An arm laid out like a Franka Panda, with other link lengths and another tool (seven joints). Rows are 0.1 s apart.
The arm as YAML. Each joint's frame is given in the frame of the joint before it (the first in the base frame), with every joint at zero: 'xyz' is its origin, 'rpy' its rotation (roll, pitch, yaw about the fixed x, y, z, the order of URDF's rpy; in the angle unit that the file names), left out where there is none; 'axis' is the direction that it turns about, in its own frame. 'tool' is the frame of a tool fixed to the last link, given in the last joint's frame.
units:
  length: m
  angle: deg
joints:
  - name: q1
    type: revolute
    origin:
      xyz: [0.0, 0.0, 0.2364]
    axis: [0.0, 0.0, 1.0]
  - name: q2
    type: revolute
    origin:
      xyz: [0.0, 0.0, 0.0]
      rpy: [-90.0, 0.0, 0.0]
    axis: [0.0, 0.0, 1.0]
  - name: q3
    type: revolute
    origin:
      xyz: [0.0, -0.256, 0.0]
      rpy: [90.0, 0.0, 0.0]
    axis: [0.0, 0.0, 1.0]
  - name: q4
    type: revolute
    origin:
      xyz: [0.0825, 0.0, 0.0]
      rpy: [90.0, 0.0, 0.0]
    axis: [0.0, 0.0, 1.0]
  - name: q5
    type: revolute
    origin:
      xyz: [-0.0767, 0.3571, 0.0]
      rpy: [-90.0, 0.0, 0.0]
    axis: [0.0, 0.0, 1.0]
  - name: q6
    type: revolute
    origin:
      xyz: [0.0, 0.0, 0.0]
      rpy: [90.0, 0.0, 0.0]
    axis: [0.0, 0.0, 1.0]
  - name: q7
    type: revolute
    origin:
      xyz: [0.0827, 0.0, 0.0]
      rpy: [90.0, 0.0, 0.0]
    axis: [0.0, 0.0, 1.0]
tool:
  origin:
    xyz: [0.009, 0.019, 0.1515]
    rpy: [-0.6, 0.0, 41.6]
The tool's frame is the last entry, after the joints.
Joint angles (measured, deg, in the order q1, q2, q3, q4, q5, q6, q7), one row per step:
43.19, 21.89, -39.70, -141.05, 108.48, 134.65, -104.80
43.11, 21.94, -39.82, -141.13, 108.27, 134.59, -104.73
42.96, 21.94, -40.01, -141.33, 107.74, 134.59, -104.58
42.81, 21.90, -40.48, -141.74, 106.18, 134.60, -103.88
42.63, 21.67, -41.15, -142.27, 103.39, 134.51, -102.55
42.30, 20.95, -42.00, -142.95, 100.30, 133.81, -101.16
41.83, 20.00, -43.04, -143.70, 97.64, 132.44, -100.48
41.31, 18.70, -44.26, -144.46, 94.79, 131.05, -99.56
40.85, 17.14, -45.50, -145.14, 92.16, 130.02, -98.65
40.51, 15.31, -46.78, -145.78, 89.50, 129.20, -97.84
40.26, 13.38, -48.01, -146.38, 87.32, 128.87, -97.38
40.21, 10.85, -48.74, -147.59, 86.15, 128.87, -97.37
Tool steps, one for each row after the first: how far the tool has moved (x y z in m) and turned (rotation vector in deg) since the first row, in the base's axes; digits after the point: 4 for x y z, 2 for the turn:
-0.0007, -0.0017, -0.0005, -0.07, 0.15, -0.05
-0.0023, -0.0047, -0.0013, -0.29, 0.48, -0.05
-0.0059, -0.0101, -0.0029, -0.74, 1.42, 0.16
-0.0105, -0.0164, -0.0040, -1.27, 2.88, 0.81
-0.0149, -0.0221, -0.0028, -1.05, 4.15, 1.58
-0.0188, -0.0276, -0.0002, -0.21, 4.80, 2.42
-0.0224, -0.0336, 0.0043, 0.88, 5.39, 3.05
-0.0250, -0.0396, 0.0103, 1.90, 5.70, 3.41
-0.0268, -0.0448, 0.0176, 2.85, 5.75, 3.88
-0.0280, -0.0502, 0.0253, 3.50, 5.40, 4.13
-0.0315, -0.0497, 0.0325, 4.68, 4.75, 4.30

